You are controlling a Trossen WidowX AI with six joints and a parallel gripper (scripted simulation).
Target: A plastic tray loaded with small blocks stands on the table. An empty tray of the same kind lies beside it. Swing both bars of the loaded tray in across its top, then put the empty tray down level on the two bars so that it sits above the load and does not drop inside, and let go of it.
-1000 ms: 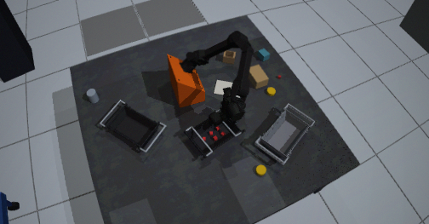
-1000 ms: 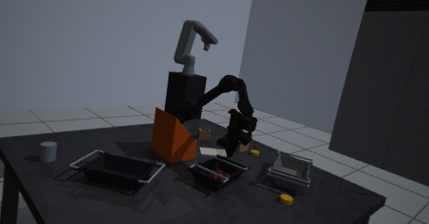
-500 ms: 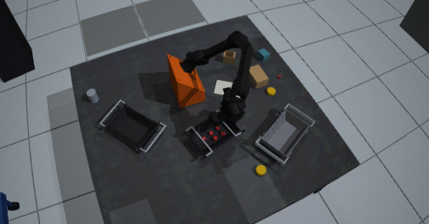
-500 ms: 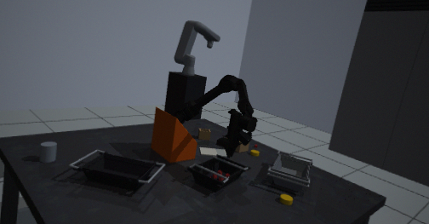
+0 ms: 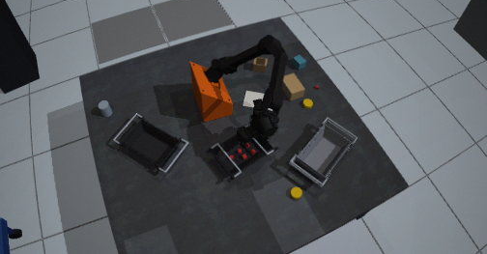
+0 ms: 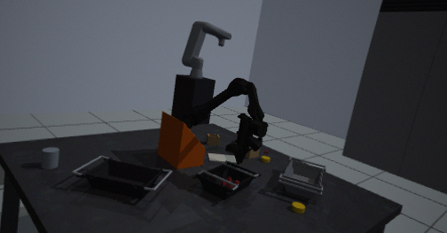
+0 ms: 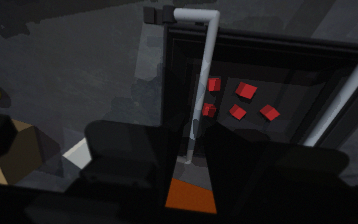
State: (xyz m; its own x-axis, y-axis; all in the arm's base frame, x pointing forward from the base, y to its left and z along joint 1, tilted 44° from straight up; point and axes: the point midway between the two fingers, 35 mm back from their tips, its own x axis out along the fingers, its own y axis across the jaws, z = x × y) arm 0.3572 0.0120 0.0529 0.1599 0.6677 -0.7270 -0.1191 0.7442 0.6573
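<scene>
Now: the black tray 220 mm behind my gripper tip, 430 mm to the right of it and 40 mm below it. The rest, counted from my gripper tip: pale block: 220 mm behind, 150 mm to the left, 80 mm below; then tan box: 200 mm behind, 340 mm to the left, 60 mm below; then teal cube: 330 mm behind, 490 mm to the left, 60 mm below.
</scene>
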